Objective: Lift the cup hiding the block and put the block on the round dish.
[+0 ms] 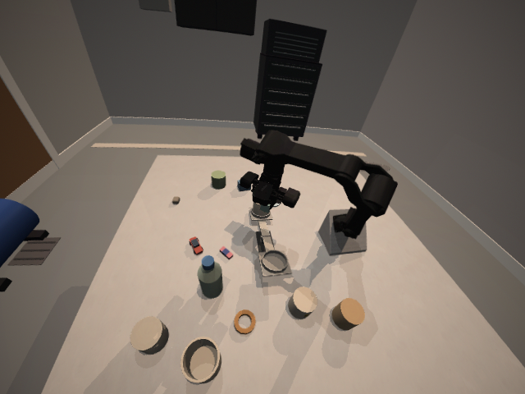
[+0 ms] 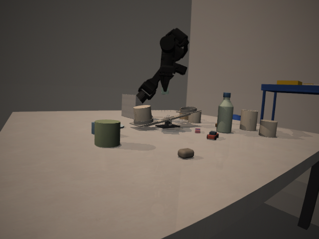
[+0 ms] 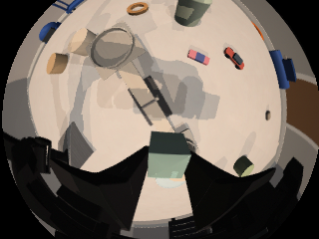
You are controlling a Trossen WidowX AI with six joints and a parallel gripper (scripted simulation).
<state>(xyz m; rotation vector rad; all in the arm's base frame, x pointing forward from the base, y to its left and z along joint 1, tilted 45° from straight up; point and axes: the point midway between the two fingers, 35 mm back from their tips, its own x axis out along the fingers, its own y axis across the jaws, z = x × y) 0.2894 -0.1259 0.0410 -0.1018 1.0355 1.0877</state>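
The pale round dish lies 10 cm behind my gripper tip, 20 cm to the right of it and 15 cm below it. From my gripper tip the other things lie so: bottle (20 cm ahead, 18 cm to the left, 4 cm below); balance (1 cm behind, 4 cm to the left, 12 cm below); toy car (25 cm ahead, 2 cm to the left, 14 cm below).
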